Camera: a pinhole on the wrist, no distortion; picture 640 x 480 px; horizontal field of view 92.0 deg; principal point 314.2 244.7 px. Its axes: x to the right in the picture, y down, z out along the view. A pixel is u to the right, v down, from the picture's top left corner.
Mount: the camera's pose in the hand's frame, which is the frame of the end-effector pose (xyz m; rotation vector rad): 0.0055 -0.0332 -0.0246 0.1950 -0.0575 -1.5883
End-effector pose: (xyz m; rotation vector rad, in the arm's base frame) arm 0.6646 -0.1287 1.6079 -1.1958 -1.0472 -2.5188
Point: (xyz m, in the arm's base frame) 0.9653 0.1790 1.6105
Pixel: 338 181
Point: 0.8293 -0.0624 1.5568
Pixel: 246 24
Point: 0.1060 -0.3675 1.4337
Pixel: behind the camera
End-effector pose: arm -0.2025 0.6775 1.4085 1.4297 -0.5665 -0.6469
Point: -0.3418 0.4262 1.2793
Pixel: 406 381
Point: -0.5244 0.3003 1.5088
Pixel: 224 312
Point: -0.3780 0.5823 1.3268
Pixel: 377 210
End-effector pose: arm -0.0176 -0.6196 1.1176 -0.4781 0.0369 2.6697
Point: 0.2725 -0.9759 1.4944
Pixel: outside the picture
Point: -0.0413 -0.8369 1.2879
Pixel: outside the picture
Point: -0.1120 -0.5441 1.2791
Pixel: 290 373
